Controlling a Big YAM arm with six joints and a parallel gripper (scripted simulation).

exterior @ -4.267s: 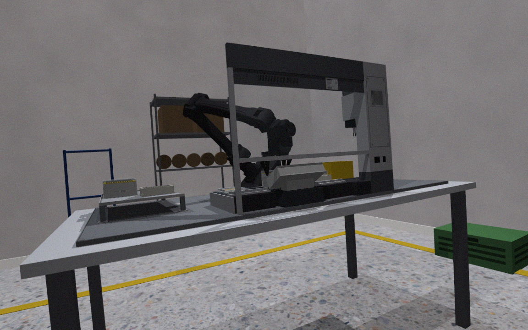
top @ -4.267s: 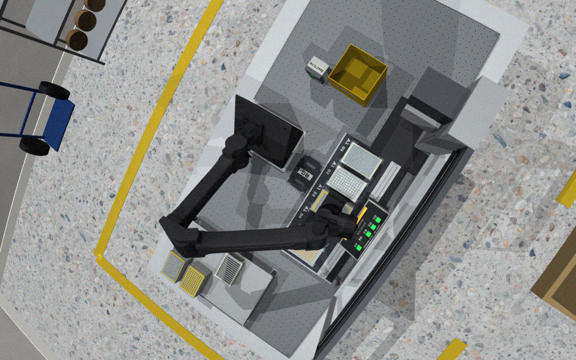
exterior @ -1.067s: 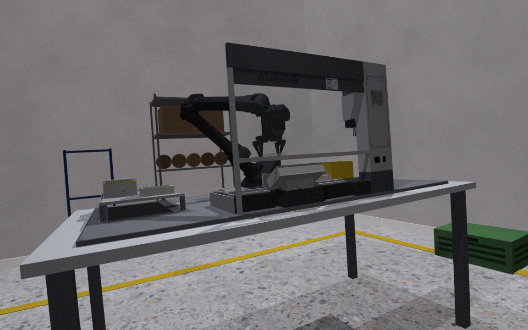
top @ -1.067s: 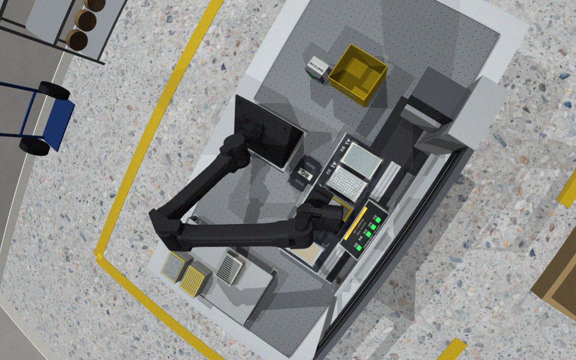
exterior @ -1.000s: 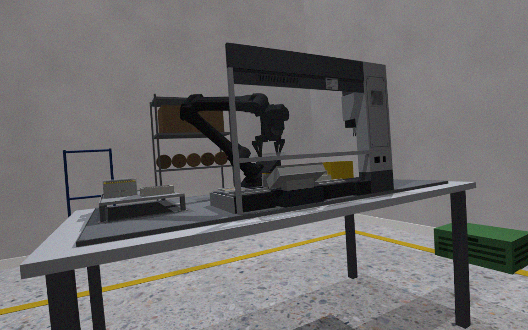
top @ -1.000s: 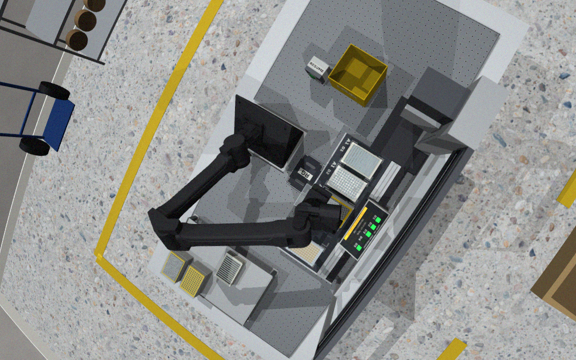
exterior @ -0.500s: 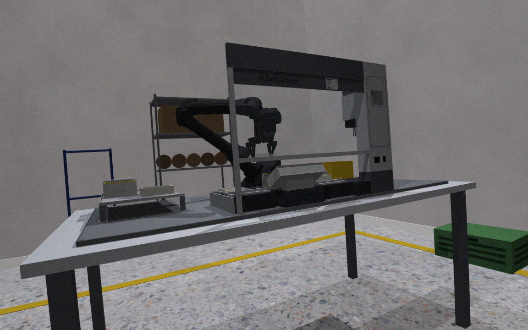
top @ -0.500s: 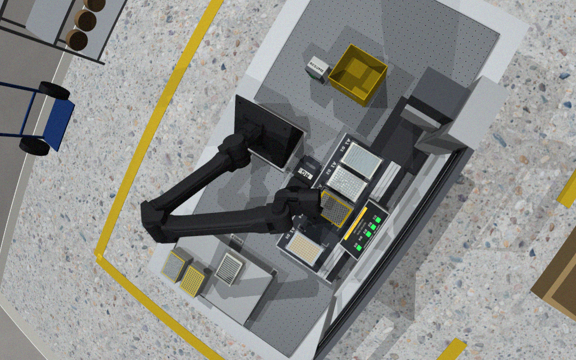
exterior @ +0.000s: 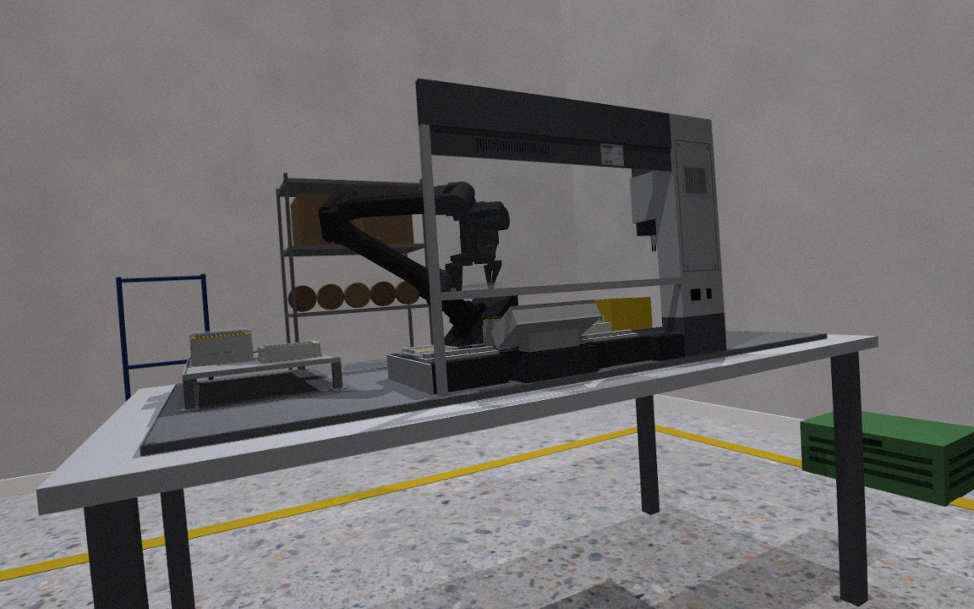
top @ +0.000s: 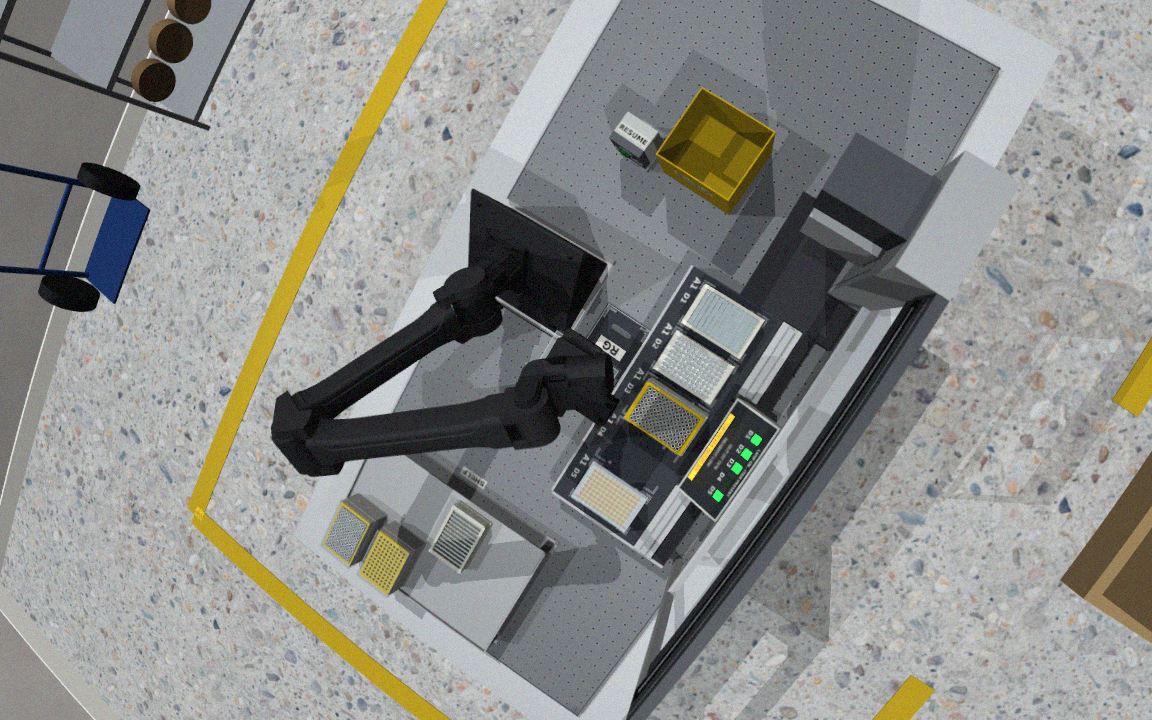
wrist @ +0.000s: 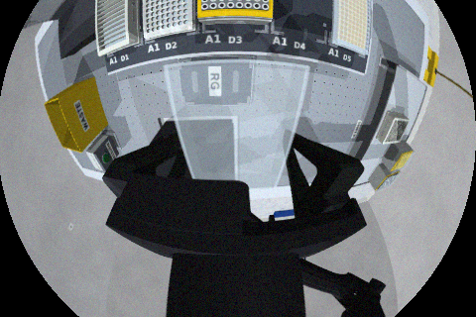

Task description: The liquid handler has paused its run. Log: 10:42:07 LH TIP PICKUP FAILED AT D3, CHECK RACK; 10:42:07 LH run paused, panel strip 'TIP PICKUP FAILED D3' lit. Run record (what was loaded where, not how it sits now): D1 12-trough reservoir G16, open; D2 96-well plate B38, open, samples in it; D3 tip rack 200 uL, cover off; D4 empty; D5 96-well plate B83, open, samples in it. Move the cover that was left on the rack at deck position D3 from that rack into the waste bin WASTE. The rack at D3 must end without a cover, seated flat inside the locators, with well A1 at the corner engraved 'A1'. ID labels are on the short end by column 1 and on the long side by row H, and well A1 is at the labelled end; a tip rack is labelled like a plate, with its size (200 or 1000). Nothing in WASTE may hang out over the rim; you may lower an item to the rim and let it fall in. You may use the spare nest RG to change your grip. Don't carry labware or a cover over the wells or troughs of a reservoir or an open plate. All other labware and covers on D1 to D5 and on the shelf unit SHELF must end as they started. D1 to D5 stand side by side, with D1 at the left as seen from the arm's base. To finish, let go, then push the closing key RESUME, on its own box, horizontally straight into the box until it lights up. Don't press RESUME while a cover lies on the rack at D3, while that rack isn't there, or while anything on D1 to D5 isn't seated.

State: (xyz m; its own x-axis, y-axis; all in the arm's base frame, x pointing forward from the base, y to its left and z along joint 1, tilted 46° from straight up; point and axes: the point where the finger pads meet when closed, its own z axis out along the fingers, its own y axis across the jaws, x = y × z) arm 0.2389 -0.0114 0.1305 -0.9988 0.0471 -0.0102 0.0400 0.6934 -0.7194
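The yellow waste bin is 460 mm to the left of my hand, 140 mm below it and 10 mm ahead of it. Round my hand: plate 170 mm ahead, 130 mm below, 100 mm to the left; tip rack 160 mm ahead, 90 mm below, 10 mm to the right; clear cover 10 mm above.
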